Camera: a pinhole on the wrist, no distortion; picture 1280 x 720 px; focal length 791.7 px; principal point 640.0 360.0 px. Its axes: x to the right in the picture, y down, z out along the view. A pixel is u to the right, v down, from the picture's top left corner.
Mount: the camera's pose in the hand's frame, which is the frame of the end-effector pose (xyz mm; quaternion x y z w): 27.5 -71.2 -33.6 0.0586 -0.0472 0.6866 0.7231
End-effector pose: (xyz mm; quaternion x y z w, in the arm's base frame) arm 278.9 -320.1 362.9 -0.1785 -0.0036 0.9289 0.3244
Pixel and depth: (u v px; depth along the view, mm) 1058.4 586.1 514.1
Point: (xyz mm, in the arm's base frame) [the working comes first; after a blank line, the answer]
In the camera's frame: 271.7 146.8 514.1

100.7 -423.8 864.7
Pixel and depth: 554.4 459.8 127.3
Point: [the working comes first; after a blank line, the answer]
In the camera's frame: -13.8 16.0 127.3

301.7 -221.5 456.2
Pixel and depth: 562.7 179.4 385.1
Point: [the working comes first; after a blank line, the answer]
In the camera's frame: -37.6 -87.8 385.1

182.3 -77.3 663.1
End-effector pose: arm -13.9 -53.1 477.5 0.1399 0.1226 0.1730 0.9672
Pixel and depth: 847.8 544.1 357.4
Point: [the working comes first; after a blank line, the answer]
In the camera's frame: 93.8 83.1 357.4

48.2 -171.8 789.7
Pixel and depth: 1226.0 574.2 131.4
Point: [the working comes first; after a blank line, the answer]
In the camera's frame: 97.3 35.6 131.4

14.7 -72.7 583.7
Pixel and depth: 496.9 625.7 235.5
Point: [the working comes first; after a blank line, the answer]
In the camera's frame: -42.6 79.0 235.5

38.8 -246.4 622.9
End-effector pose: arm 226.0 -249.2 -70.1 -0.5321 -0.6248 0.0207 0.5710
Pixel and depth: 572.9 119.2 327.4
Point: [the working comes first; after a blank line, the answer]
In the camera's frame: -27.7 -99.6 327.4

-52.5 -60.9 17.5
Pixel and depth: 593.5 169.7 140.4
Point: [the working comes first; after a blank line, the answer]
In the camera's frame: -8.2 -33.7 140.4

98.2 -190.2 1.9
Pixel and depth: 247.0 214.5 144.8
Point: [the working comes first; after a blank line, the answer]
In the camera's frame: -71.9 -26.6 144.8

59.1 -227.6 36.4
